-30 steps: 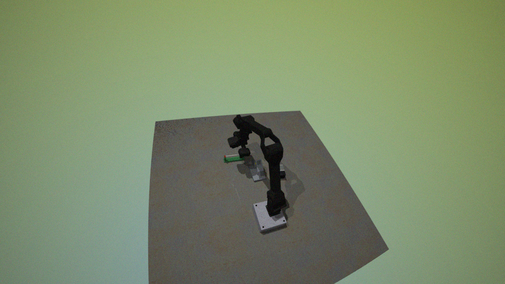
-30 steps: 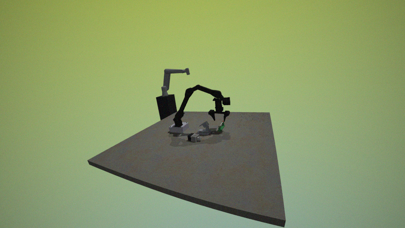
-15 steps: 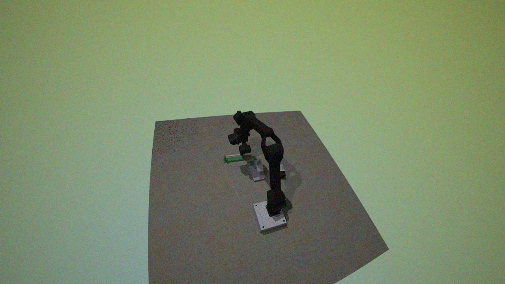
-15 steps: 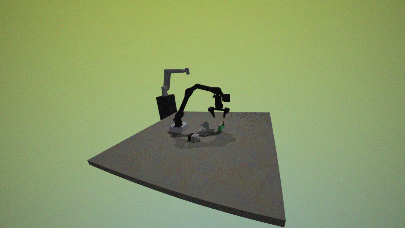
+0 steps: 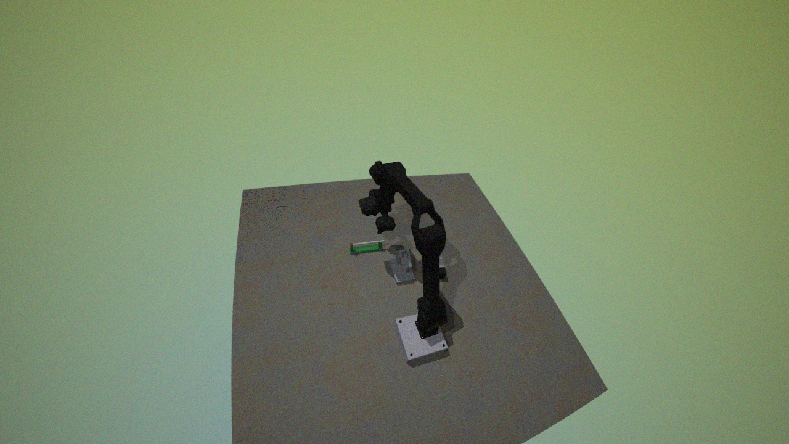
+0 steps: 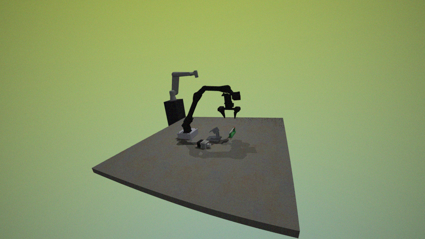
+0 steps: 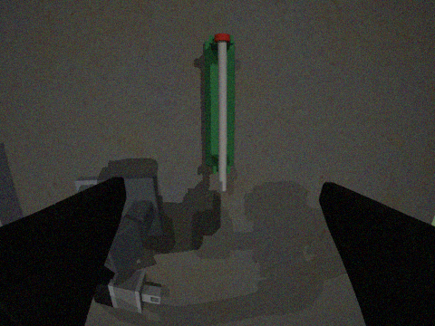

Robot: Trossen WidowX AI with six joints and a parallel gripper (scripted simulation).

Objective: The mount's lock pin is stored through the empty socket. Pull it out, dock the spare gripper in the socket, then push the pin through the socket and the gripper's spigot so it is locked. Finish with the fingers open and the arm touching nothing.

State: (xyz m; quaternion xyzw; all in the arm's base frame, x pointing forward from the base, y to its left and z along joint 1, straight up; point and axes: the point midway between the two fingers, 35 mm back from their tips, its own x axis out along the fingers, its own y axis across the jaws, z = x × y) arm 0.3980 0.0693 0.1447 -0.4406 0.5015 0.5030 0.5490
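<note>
Now: gripper tip 15 cm past the spare gripper, 23 cm to the left of it and 14 cm above it. From my gripper tip the other things lie so: socket (12 cm behind, 8 cm to the right, 11 cm below); then green cradle (3 cm to the left, 14 cm below).
</note>
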